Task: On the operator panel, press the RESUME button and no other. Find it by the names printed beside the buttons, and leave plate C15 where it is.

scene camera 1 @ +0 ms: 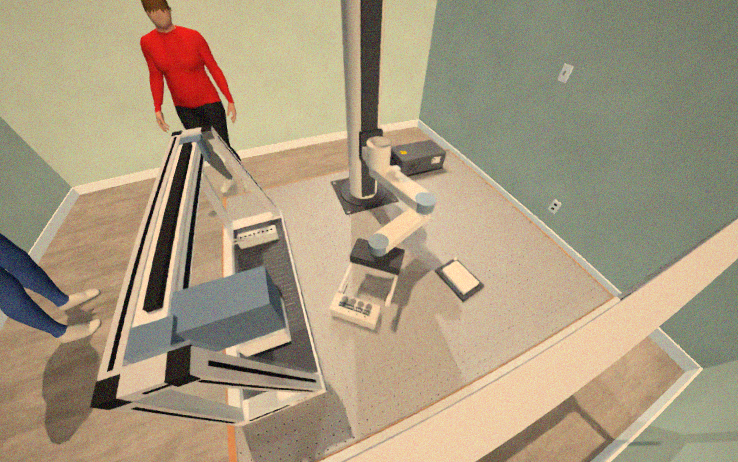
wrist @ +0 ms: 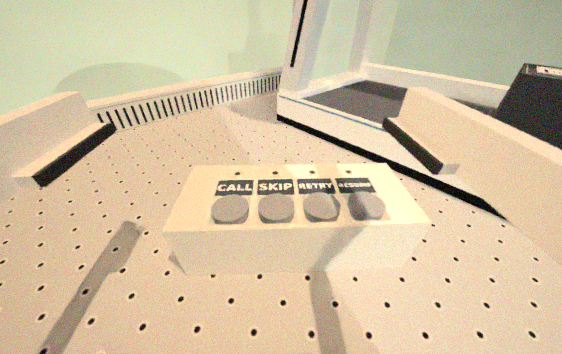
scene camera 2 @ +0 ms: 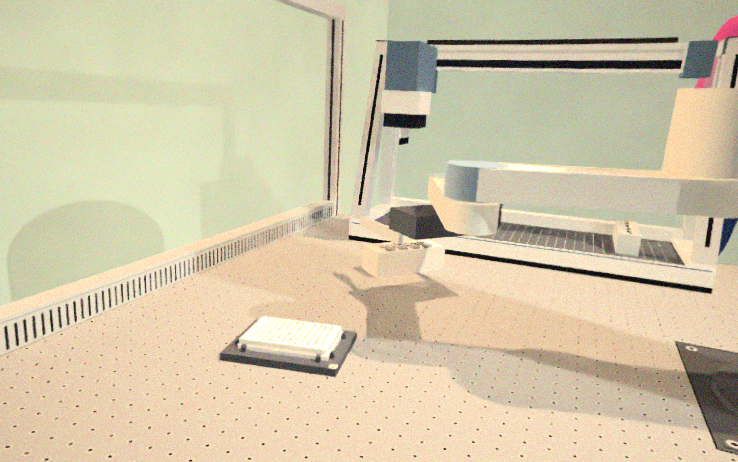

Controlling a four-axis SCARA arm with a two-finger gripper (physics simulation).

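Where they show: gripper, fingertip midpoint: (scene camera 1: pixel 363 299) (wrist: pixel 250 108); arm's base, origin of the base link: (scene camera 1: pixel 363 192).
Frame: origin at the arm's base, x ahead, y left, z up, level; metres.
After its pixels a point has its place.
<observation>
The cream operator panel (scene camera 1: pixel 348 318) {y -0.314, x 0.665, z 0.036 m} (scene camera 2: pixel 394 260) {y -0.228, x 0.649, z 0.046 m} (wrist: pixel 295 250) {y -0.258, x 0.623, z 0.042 m} stands on the perforated table. In the wrist view its four grey round buttons are labelled CALL, SKIP, RETRY and, slightly blurred, RESUME. The RESUME button (wrist: pixel 366 206) {y -0.302, x 0.602, z 0.069 m} is rightmost there, partly in shadow. My gripper (scene camera 1: pixel 363 299) {y -0.256, x 0.658, z 0.130 m} (wrist: pixel 250 108) {y -0.256, x 0.658, z 0.130 m} is open and empty, its two fingers wide apart above the panel, towards its two ends; the exact height is hard to tell. A white plate (scene camera 1: pixel 460 276) {y 0.159, x 0.671, z 0.038 m} (scene camera 2: pixel 294 335) {y 0.168, x 0.661, z 0.039 m}, its name not legible, lies in a dark holder (scene camera 2: pixel 283 366) {y 0.219, x 0.649, z 0.018 m}, apart from panel and gripper.
A gantry machine with a dark deck (scene camera 1: pixel 275 261) {y -0.516, x 0.344, z 0.061 m} and blue head (scene camera 1: pixel 228 307) {y -0.530, x 0.761, z 0.501 m} (scene camera 2: pixel 408 65) {y -0.465, x 0.722, z 0.447 m} stands beside the panel. A slotted duct (scene camera 2: pixel 163 272) {y 0.043, x 1.004, z 0.040 m} (wrist: pixel 185 105) {y -0.341, x 1.004, z 0.028 m} runs along the table edge. A dark box (scene camera 1: pixel 419 156) {y 0.369, x -0.048, z 0.128 m} is behind the arm's column (scene camera 1: pixel 354 108) {y -0.057, x 0.049, z 0.489 m}. A person in red (scene camera 1: pixel 182 65) stands beyond.
</observation>
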